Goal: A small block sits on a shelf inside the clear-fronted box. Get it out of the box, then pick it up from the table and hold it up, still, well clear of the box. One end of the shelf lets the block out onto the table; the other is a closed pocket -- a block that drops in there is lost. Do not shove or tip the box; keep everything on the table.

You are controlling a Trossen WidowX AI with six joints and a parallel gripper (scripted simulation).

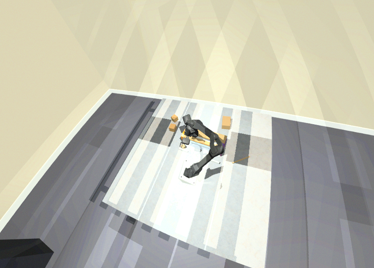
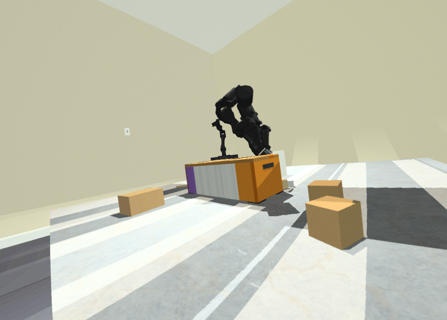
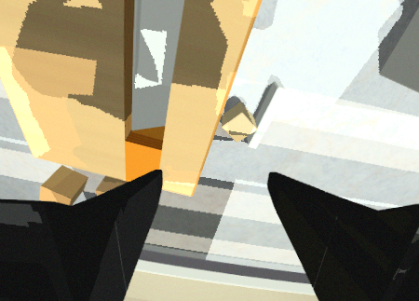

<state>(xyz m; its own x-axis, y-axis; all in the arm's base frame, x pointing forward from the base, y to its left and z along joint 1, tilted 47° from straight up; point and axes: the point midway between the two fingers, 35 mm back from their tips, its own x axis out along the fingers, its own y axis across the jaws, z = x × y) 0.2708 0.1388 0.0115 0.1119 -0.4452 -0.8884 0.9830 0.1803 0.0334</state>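
Right now my gripper tip is 140 mm above the tan block, 40 mm to the right of it and 30 mm past it. Also, from my gripper tip: thin stick (500 mm to the right, 150 mm below, 20 mm behind); then box (140 mm to the right, 90 mm below, 20 mm ahead).
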